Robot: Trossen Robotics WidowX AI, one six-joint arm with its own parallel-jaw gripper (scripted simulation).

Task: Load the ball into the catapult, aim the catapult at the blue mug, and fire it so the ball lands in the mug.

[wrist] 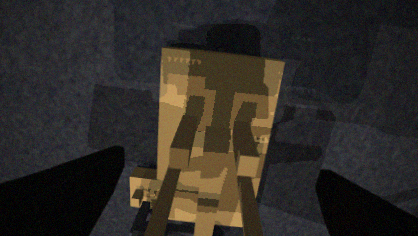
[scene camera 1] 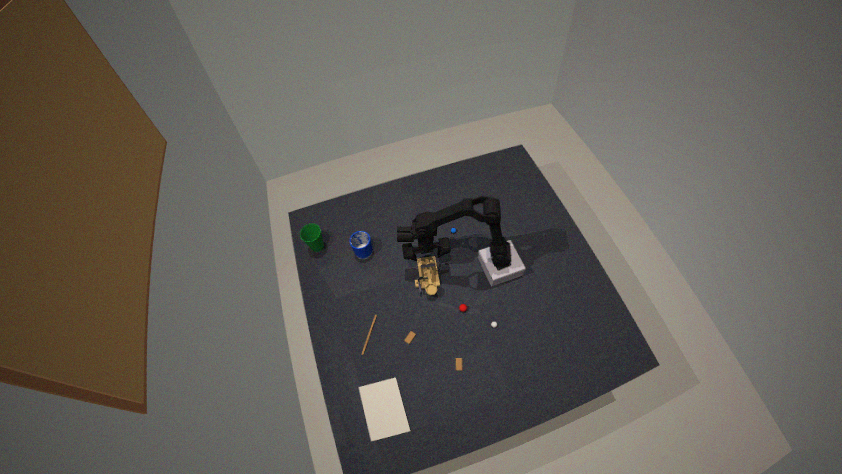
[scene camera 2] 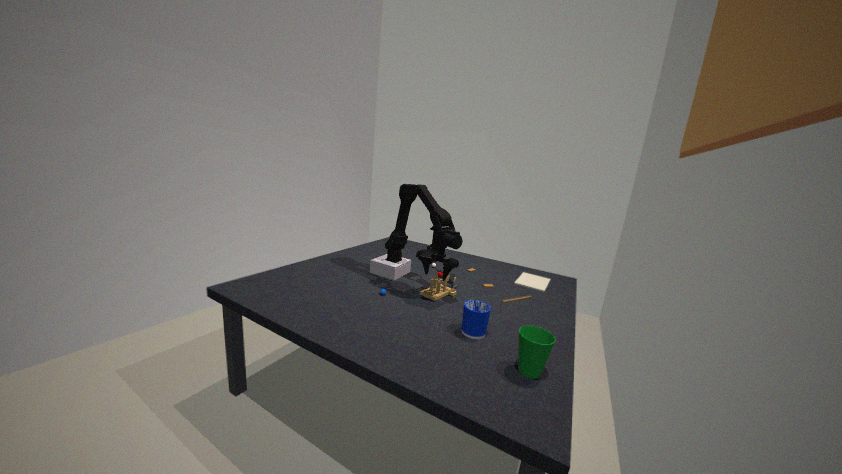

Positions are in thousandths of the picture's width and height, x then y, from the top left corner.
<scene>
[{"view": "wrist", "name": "my gripper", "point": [530, 710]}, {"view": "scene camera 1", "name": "white sheet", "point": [458, 877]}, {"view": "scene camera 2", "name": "my gripper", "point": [516, 585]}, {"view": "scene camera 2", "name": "blue mug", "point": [566, 664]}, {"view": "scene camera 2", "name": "green cup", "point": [636, 727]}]
</scene>
